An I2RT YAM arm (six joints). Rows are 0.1 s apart.
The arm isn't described. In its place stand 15 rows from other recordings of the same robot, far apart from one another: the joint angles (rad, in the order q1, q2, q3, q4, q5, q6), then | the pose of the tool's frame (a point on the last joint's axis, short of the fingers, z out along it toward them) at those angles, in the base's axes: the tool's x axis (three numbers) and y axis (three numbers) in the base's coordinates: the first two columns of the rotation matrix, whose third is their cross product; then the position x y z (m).
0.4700 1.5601 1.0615 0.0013 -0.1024 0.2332 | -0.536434 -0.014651 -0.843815 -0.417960 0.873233 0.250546 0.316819 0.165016 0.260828
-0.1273 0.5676 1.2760 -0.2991 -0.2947 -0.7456 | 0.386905 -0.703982 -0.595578 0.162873 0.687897 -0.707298 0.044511 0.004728 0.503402
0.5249 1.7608 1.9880 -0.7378 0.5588 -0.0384 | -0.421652 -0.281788 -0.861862 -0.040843 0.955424 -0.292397 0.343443 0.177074 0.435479
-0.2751 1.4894 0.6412 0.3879 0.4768 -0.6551 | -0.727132 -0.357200 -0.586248 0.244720 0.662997 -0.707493 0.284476 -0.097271 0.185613
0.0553 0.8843 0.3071 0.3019 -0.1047 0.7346 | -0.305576 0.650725 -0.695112 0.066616 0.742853 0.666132 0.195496 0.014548 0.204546
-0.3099 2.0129 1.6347 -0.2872 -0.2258 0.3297 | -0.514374 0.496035 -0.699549 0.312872 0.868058 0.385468 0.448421 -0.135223 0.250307
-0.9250 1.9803 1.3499 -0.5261 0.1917 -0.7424 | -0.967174 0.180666 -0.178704 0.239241 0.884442 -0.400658 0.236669 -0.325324 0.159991
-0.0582 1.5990 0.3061 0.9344 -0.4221 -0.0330 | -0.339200 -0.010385 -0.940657 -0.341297 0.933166 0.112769 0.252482 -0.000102 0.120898
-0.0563 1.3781 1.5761 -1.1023 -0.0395 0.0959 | -0.778092 0.139683 -0.612423 0.106847 0.990185 0.090094 0.265252 -0.013541 0.393514
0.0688 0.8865 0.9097 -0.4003 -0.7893 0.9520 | -0.788864 0.520742 -0.326377 -0.110769 0.401893 0.908962 0.186588 0.038189 0.347251
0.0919 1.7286 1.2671 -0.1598 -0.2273 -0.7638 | -0.230575 -0.697985 -0.677976 -0.597267 0.651574 -0.467678 0.393540 0.044325 0.255584
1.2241 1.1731 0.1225 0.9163 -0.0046 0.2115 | -0.242243 -0.052693 -0.968784 -0.911497 0.354462 0.208639 0.067874 0.188350 0.159455
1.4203 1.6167 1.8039 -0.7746 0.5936 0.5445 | -0.459441 -0.165873 -0.872582 -0.598292 0.783893 0.166006 0.071836 0.340909 0.424407
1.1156 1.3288 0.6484 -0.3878 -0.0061 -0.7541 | 0.334974 -0.872888 -0.354767 -0.919367 -0.220358 -0.325893 0.104315 0.213609 0.166273
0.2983 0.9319 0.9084 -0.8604 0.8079 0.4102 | -0.584022 0.108733 -0.804422 0.510287 0.819870 -0.259654 0.171433 0.025790 0.303416
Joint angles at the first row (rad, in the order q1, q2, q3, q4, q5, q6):
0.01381, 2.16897, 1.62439, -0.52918, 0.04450, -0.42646
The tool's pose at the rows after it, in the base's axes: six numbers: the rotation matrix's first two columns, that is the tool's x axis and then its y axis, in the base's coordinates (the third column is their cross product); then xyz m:
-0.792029 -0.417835 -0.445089 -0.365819 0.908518 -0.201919 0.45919 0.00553 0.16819
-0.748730 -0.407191 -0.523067 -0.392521 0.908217 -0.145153 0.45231 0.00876 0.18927
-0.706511 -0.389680 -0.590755 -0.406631 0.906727 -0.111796 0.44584 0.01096 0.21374
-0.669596 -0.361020 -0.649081 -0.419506 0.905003 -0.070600 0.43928 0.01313 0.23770
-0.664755 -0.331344 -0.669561 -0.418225 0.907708 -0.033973 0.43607 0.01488 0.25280
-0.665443 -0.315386 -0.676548 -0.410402 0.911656 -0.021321 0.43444 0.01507 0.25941
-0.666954 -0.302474 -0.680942 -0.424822 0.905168 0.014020 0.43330 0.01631 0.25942
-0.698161 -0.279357 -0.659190 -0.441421 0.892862 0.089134 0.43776 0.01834 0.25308
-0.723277 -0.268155 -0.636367 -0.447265 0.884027 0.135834 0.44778 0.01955 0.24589
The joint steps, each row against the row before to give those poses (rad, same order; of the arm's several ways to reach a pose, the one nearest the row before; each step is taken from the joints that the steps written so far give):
-0.00153, -0.02274, -0.00440, -0.00473, -0.04139, 0.00611
0.00000, -0.06445, -0.02759, 0.01995, -0.09330, 0.00928
-0.00001, -0.06291, -0.01085, 0.00929, -0.06454, 0.01523
-0.00001, -0.05524, 0.00150, -0.00306, -0.06451, 0.02603
0.00154, -0.02314, 0.02294, -0.03049, -0.03228, 0.03075
0.00000, -0.01070, 0.00932, -0.01249, -0.00616, 0.01689
0.00000, -0.00160, -0.00156, -0.00608, -0.03671, 0.01073
0.00000, 0.03668, 0.03663, -0.04879, -0.05827, 0.01995
0.00000, 0.05679, 0.06140, -0.04475, -0.03236, 0.00921

